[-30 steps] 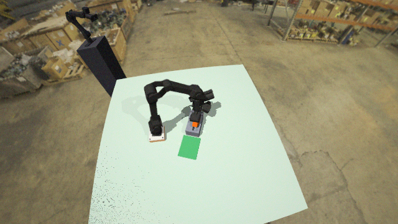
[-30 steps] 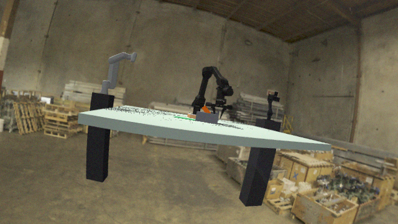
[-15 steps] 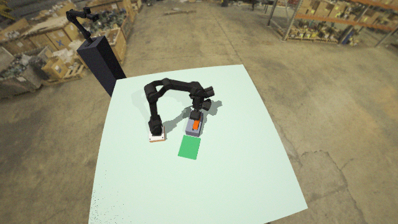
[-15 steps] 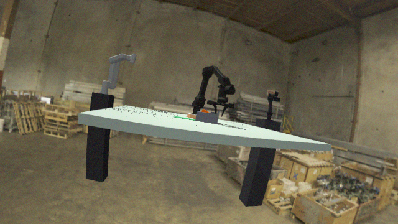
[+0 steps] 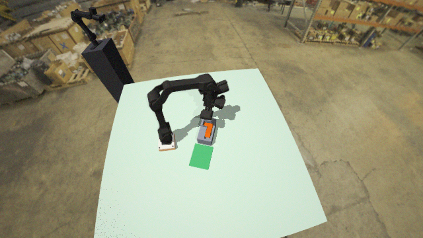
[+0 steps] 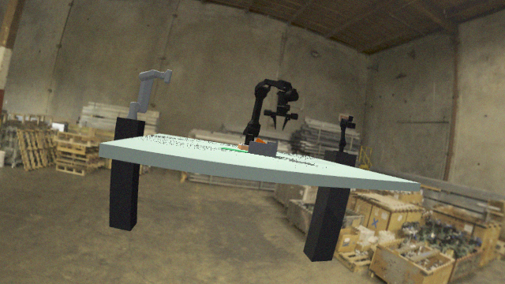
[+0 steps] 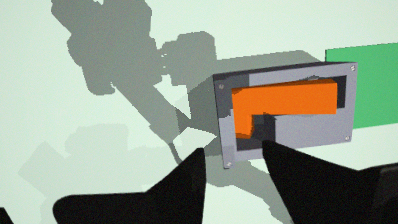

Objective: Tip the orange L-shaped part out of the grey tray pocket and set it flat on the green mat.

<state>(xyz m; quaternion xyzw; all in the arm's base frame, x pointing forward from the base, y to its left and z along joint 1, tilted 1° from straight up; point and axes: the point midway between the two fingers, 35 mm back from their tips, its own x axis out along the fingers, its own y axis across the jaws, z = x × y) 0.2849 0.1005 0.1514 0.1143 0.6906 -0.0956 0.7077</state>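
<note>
Right now the orange L-shaped part is 2 cm behind my gripper tip, 4 cm to the right of it and 10 cm below it. The rest, counted from my gripper tip: green mat 7 cm behind, 21 cm to the right, 16 cm below.
</note>
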